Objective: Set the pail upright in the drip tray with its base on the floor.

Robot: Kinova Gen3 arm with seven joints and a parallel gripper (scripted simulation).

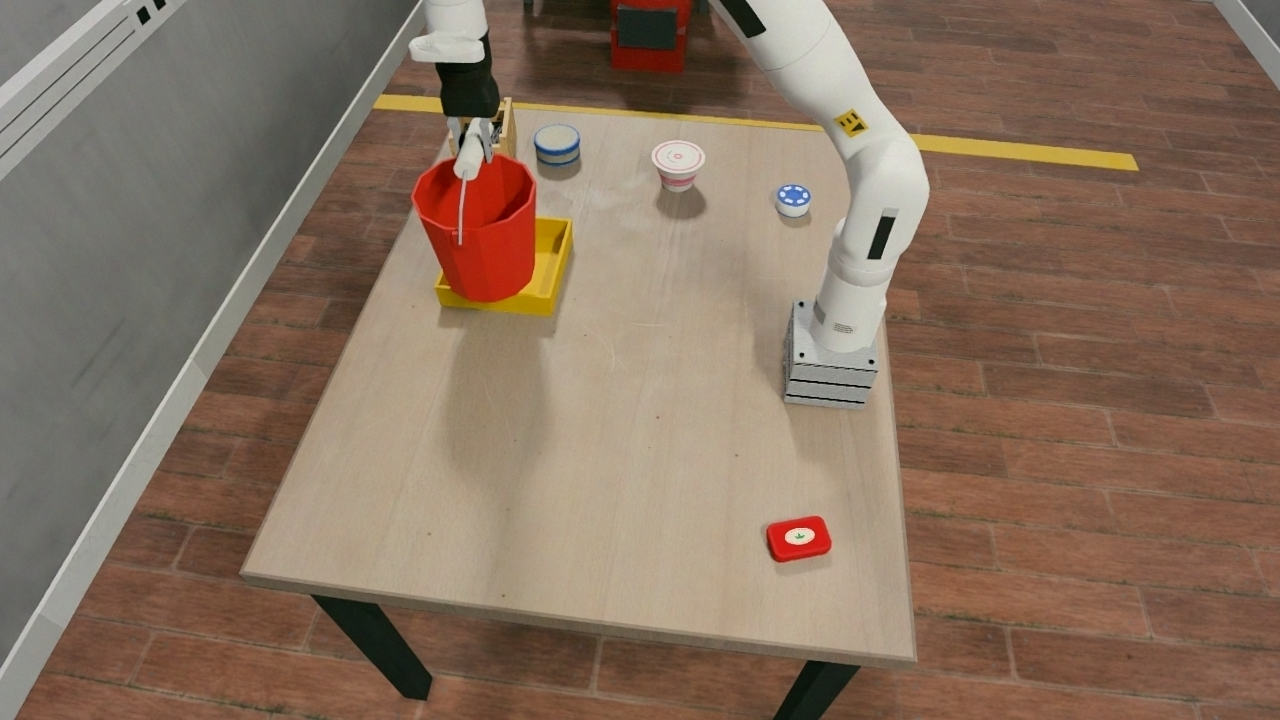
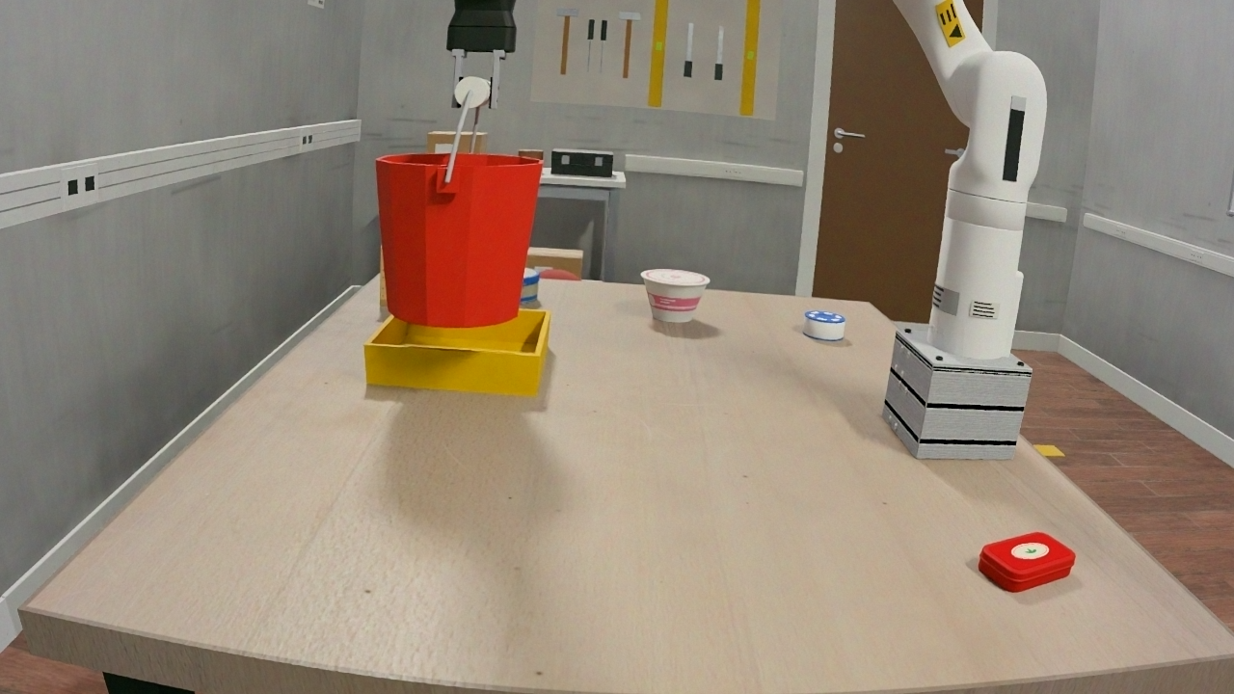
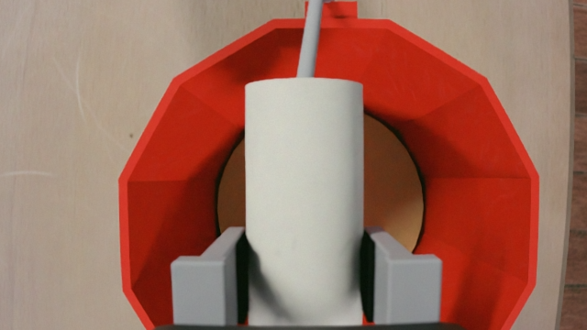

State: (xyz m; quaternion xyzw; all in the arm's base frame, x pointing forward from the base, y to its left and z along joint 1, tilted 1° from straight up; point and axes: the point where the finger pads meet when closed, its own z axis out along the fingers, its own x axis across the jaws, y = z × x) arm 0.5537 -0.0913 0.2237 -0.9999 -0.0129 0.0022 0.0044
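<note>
The red pail lies 1 cm ahead of my hand and 10 cm below it. Round my hand: pail handle 3 cm below; yellow drip tray 1 cm ahead, 9 cm to the right, 32 cm below; blue-banded round tin 2 cm behind, 45 cm to the right, 31 cm below.
</note>
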